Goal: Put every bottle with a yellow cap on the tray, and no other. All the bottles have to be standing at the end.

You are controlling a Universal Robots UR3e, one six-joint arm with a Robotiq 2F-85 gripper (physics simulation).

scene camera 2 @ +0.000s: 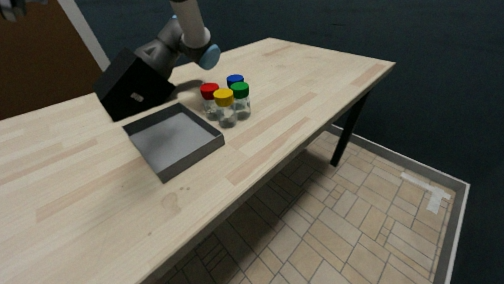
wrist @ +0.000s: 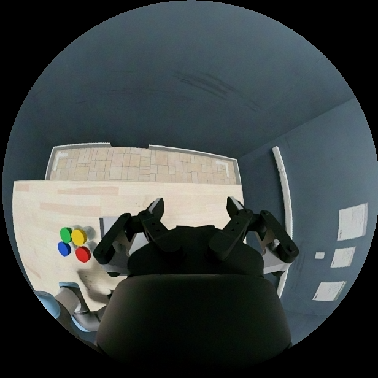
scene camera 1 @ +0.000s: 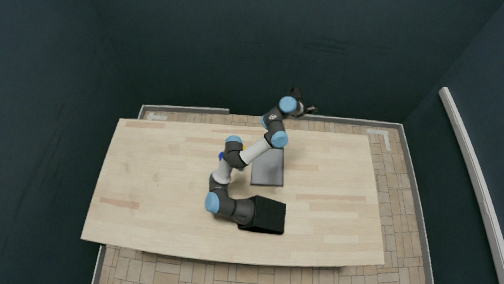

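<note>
A bottle with a yellow cap (scene camera 2: 224, 105) (wrist: 79, 237) stands on the table beside the grey tray (scene camera 2: 194, 158) (scene camera 1: 267, 185). Bottles with a red cap (scene camera 2: 210, 95) (wrist: 83, 254), a green cap (scene camera 2: 241, 97) (wrist: 66, 234) and a blue cap (scene camera 2: 235, 80) (wrist: 64, 248) stand close around it. In scene camera 1 the arm hides most of the bottles; a bit of the blue cap (scene camera 1: 221, 156) shows. My gripper (wrist: 194, 203) is open and empty, its fingers wide apart, raised high beyond the table's far edge. In the wrist view the gripper covers part of the tray.
The black base block (scene camera 1: 270, 216) (scene camera 2: 131, 85) of the arm stands on the wooden table (scene camera 1: 340, 220) (scene camera 2: 75, 190), near the tray. The arm reaches over the bottles and the tray's far end. Dark walls stand around the table.
</note>
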